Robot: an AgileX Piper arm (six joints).
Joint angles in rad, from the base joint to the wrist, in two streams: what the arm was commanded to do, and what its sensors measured. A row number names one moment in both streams.
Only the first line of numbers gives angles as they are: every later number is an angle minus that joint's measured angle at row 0.
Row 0, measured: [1.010, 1.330, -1.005, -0.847, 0.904, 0.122]
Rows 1 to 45, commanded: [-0.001, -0.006, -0.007, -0.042, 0.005, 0.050]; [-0.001, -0.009, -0.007, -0.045, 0.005, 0.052]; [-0.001, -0.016, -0.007, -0.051, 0.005, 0.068]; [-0.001, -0.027, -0.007, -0.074, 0.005, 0.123]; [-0.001, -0.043, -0.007, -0.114, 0.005, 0.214]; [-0.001, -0.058, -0.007, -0.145, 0.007, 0.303]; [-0.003, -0.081, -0.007, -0.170, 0.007, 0.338]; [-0.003, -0.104, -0.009, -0.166, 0.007, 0.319]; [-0.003, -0.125, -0.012, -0.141, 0.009, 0.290]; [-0.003, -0.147, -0.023, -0.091, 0.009, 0.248]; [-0.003, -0.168, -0.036, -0.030, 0.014, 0.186]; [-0.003, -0.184, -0.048, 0.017, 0.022, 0.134]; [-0.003, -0.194, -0.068, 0.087, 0.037, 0.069]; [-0.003, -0.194, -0.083, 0.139, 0.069, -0.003]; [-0.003, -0.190, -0.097, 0.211, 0.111, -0.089]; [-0.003, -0.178, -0.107, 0.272, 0.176, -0.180]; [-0.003, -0.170, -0.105, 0.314, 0.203, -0.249]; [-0.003, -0.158, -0.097, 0.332, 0.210, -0.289]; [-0.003, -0.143, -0.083, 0.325, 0.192, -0.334]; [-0.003, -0.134, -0.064, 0.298, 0.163, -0.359]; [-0.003, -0.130, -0.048, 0.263, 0.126, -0.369]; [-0.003, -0.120, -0.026, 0.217, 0.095, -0.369]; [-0.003, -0.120, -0.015, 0.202, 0.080, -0.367]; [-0.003, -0.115, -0.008, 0.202, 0.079, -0.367]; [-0.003, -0.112, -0.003, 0.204, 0.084, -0.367]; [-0.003, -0.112, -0.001, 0.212, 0.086, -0.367]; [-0.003, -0.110, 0.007, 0.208, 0.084, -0.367]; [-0.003, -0.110, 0.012, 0.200, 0.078, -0.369]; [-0.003, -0.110, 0.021, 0.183, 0.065, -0.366]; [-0.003, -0.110, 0.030, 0.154, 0.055, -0.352]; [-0.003, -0.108, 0.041, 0.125, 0.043, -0.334]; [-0.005, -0.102, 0.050, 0.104, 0.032, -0.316]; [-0.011, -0.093, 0.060, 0.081, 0.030, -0.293]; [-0.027, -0.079, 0.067, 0.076, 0.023, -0.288]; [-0.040, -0.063, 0.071, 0.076, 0.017, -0.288]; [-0.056, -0.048, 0.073, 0.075, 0.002, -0.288]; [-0.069, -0.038, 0.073, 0.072, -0.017, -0.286]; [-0.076, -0.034, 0.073, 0.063, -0.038, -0.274]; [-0.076, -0.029, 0.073, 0.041, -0.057, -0.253]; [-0.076, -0.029, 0.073, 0.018, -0.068, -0.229]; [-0.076, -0.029, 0.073, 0.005, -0.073, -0.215]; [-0.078, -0.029, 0.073, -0.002, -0.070, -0.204]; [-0.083, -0.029, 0.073, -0.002, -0.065, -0.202]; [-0.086, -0.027, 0.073, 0.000, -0.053, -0.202]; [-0.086, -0.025, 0.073, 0.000, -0.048, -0.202]
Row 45, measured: [-0.075, -0.028, 0.071, 0.019, -0.060, -0.217]
